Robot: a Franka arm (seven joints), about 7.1 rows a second.
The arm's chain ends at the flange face. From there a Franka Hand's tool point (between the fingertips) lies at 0.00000 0.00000 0.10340 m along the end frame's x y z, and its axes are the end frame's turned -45 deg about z.
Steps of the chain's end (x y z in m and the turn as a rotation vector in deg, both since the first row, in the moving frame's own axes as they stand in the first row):
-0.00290 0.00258 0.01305 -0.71 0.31 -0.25
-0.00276 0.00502 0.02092 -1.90 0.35 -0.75
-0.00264 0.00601 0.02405 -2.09 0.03 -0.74
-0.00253 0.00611 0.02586 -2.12 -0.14 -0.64
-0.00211 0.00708 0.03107 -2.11 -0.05 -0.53
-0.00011 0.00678 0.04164 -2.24 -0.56 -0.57
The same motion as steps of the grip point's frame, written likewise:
-0.00438 0.00108 0.01304 -0.72 -0.28 -0.25
-0.00746 0.00448 0.02086 -1.59 -1.10 -0.75
-0.00873 0.00510 0.02398 -1.50 -1.46 -0.74
-0.00898 0.00507 0.02579 -1.40 -1.60 -0.64
-0.00924 0.00616 0.03100 -1.46 -1.53 -0.53
-0.00843 0.00688 0.04156 -1.19 -1.98 -0.57

